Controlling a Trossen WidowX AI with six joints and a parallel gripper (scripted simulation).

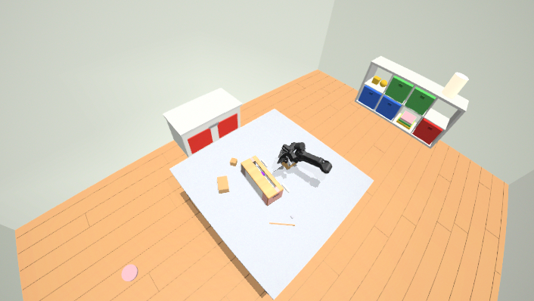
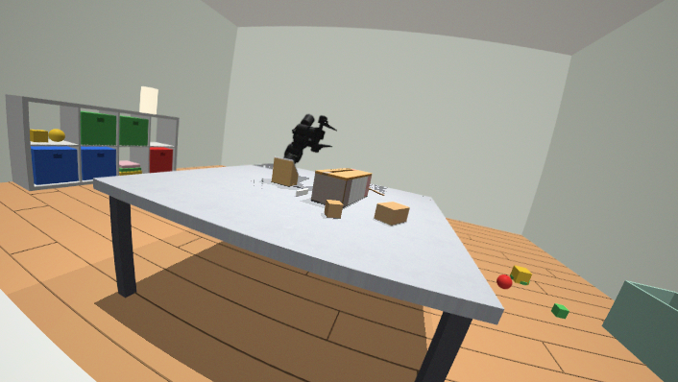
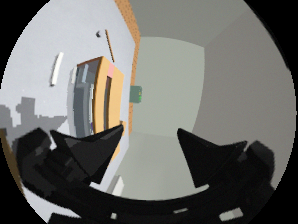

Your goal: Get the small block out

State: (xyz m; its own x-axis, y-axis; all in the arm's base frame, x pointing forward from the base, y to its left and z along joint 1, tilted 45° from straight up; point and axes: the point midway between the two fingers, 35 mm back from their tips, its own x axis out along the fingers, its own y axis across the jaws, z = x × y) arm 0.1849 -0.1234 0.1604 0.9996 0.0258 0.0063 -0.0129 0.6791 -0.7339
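Right now the box is 21 cm below my gripper tip, 7 cm ahead of it and 4 cm to the right of it. From my gripper tip the other things lie so: thin stick: 31 cm to the left, 27 cm below, 23 cm ahead.
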